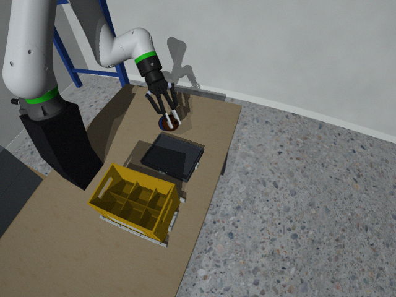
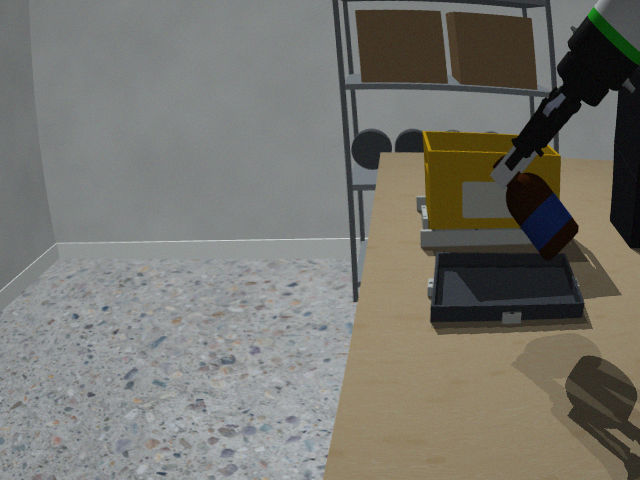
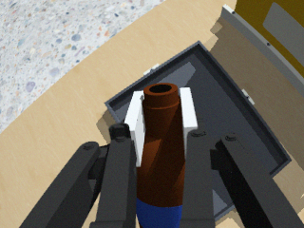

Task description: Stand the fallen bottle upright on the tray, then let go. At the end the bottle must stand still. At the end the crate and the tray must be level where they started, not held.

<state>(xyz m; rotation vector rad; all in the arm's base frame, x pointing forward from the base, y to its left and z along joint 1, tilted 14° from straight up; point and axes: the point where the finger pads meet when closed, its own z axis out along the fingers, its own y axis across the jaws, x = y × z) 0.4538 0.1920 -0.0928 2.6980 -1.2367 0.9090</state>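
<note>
My hand is 5 cm above the brown bottle, 2 cm to the right of it and 2 cm past it. The rest, counted from my hand: dark grey tray (21 cm below, 5 cm to the right, 1 cm behind); yellow crate (34 cm to the right, 14 cm below, 7 cm behind).
</note>
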